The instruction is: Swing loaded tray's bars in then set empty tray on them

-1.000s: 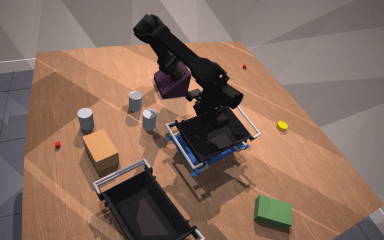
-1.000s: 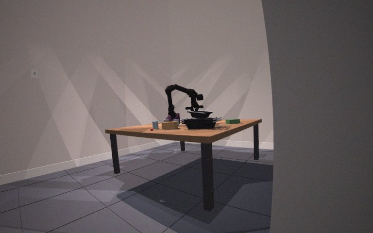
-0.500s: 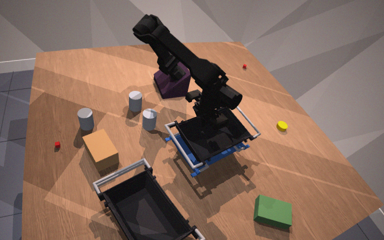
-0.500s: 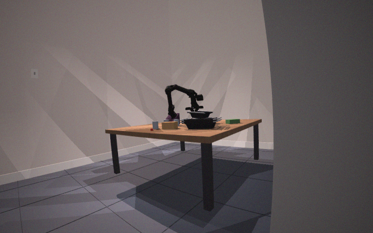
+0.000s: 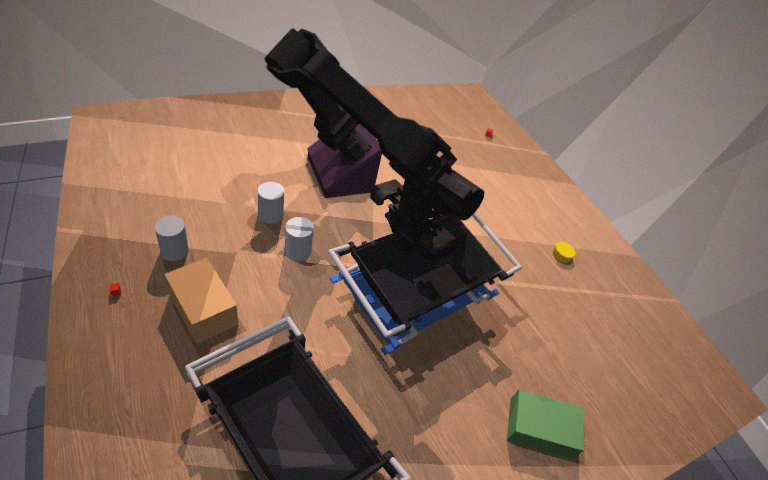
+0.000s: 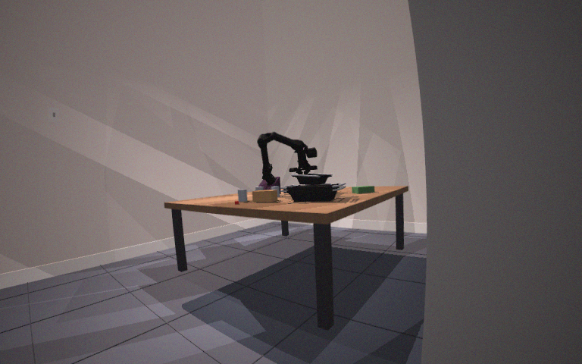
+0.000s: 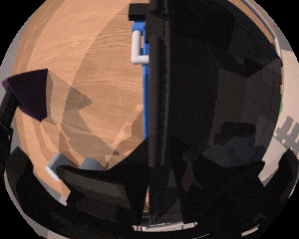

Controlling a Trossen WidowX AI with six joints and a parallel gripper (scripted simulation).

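The black tray lies 70 mm ahead of my gripper tip, 10 mm to the left of it and 30 mm above it. Also, from my gripper tip: yellow disc: 70 mm ahead, 420 mm to the left, 80 mm below; then tan box: 60 mm behind, 370 mm to the right, 60 mm below; then green block: 380 mm ahead, 80 mm to the left, 70 mm below.
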